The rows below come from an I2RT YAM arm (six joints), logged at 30 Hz.
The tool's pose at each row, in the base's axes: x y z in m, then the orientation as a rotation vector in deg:
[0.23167, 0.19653, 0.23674, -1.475, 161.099, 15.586]
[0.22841, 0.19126, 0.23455, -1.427, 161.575, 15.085]
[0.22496, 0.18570, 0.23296, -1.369, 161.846, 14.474]
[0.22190, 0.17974, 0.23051, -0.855, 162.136, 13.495]
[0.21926, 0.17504, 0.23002, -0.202, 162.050, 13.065]
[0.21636, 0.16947, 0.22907, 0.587, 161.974, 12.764]
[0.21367, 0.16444, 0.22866, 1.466, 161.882, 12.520]
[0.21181, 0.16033, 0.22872, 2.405, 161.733, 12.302]
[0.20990, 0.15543, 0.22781, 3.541, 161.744, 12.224]
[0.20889, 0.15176, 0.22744, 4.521, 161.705, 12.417]
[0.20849, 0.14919, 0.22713, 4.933, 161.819, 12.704]
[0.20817, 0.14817, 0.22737, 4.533, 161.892, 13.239]
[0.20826, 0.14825, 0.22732, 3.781, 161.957, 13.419]
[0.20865, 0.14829, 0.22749, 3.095, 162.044, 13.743]
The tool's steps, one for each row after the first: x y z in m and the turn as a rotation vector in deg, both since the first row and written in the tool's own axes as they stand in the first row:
[0.00372, -0.00542, 0.00004, 0.377, 0.430, 0.017]
[0.00742, -0.01101, -0.00060, 0.818, 0.649, 0.010]
[0.01102, -0.01716, -0.00039, 1.561, 0.831, 0.273]
[0.01362, -0.02174, -0.00164, 1.923, 0.672, 0.662]
[0.01660, -0.02725, -0.00270, 2.213, 0.526, 1.161]
[0.01923, -0.03213, -0.00410, 2.473, 0.366, 1.728]
[0.02092, -0.03607, -0.00551, 2.719, 0.152, 2.335]
[0.02296, -0.04096, -0.00618, 2.898, 0.101, 3.108]
[0.02399, -0.04458, -0.00685, 2.871, 0.031, 3.802]
[0.02444, -0.04714, -0.00717, 2.724, 0.145, 4.127]
[0.02465, -0.04808, -0.00768, 2.316, 0.269, 3.919]
[0.02458, -0.04802, -0.00760, 2.113, 0.378, 3.427]
[0.02416, -0.04797, -0.00763, 1.820, 0.519, 3.001]

